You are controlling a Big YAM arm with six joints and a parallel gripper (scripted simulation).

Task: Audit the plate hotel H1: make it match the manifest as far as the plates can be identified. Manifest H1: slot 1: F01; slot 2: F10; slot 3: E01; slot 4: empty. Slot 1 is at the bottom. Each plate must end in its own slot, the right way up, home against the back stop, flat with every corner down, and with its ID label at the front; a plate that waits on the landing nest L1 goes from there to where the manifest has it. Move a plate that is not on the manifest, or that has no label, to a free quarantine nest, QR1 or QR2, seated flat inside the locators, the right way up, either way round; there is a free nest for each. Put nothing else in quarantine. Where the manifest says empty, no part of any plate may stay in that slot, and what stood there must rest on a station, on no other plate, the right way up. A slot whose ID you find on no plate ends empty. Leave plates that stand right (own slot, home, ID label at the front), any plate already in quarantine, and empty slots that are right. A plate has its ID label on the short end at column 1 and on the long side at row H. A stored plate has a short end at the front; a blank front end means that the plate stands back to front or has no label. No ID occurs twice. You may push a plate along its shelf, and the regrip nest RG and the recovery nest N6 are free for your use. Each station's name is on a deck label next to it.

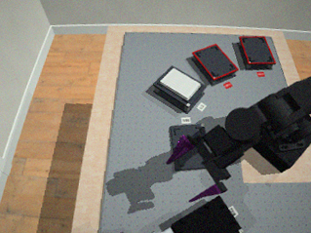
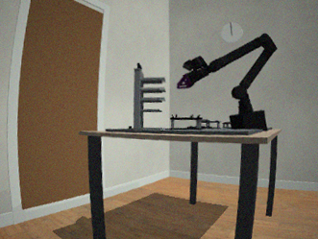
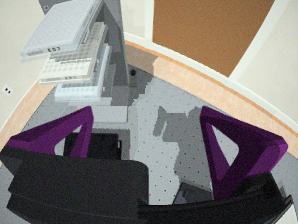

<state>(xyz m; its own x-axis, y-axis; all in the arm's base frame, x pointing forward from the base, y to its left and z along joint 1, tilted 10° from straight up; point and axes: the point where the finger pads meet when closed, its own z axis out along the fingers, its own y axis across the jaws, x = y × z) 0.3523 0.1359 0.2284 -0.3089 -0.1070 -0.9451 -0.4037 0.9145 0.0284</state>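
The pale plate lies 160 mm to the left of my hand, 80 mm ahead of it and 10 mm above it. Also, from my hand: plate hotel: 200 mm to the left, 150 mm ahead, 100 mm below; H1 deck label: 250 mm below, 230 mm to the left, 10 mm behind; black nest: 200 mm below, 90 mm to the left, 80 mm behind.
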